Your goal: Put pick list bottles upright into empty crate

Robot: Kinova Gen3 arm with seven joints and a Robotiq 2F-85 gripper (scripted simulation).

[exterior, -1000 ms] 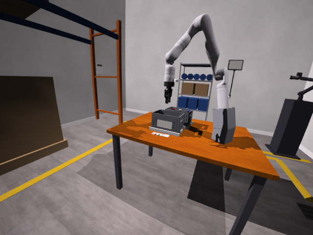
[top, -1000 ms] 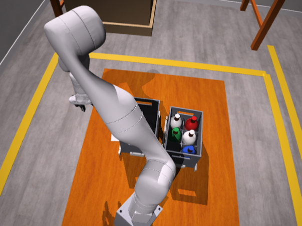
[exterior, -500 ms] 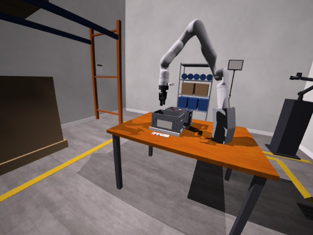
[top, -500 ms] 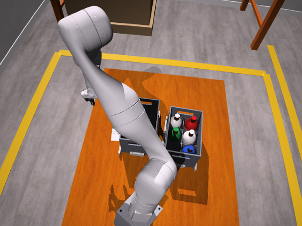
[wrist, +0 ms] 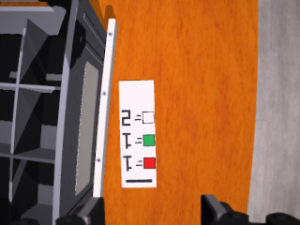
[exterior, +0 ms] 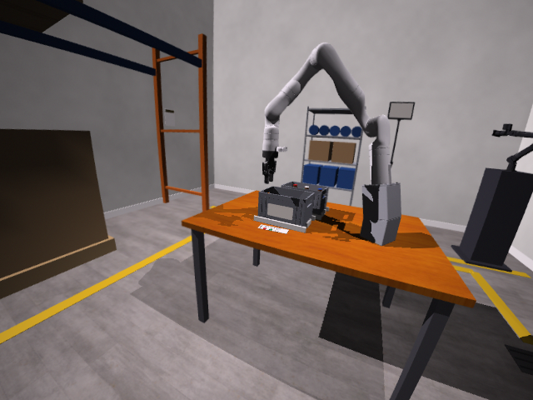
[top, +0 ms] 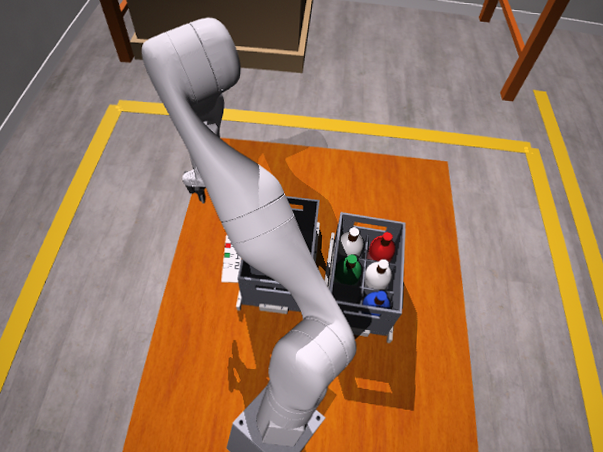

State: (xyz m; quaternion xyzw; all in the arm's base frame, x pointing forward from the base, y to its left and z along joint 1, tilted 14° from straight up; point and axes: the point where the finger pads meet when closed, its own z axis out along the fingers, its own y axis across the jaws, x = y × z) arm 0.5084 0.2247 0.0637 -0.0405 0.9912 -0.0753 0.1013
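Now: hand 10 mm past the red bottle, 470 mm to the left of it and 180 mm above it. The rest, counted from my hand: pick list (30 mm behind, 30 mm to the right, 270 mm below); then blue bottle (190 mm behind, 440 mm to the right, 180 mm below); then green bottle (90 mm behind, 370 mm to the right, 180 mm below).
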